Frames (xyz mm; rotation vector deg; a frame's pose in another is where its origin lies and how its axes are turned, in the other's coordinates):
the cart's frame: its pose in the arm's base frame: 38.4 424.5 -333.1 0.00 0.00 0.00
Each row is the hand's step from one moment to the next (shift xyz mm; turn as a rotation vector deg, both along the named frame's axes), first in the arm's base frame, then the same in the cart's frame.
Working: the arm's base frame: its pose in the cart's frame: -38.4 -424.5 333.1 0.00 0.00 0.00

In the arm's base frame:
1: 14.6 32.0 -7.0 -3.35 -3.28 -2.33
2: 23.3 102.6 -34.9 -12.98 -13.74 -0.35
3: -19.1 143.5 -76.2 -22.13 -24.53 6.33
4: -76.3 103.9 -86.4 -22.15 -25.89 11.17
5: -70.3 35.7 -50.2 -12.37 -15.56 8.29
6: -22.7 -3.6 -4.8 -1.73 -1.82 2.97
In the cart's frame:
1: 14.6 32.0 -7.0 -3.35 -3.28 -2.33
2: 23.3 102.6 -34.9 -12.98 -13.74 -0.35
3: -19.1 143.5 -76.2 -22.13 -24.53 6.33
4: -76.3 103.9 -86.4 -22.15 -25.89 11.17
5: -70.3 35.7 -50.2 -12.37 -15.56 8.29
6: -22.7 -3.6 -4.8 -1.73 -1.82 2.97

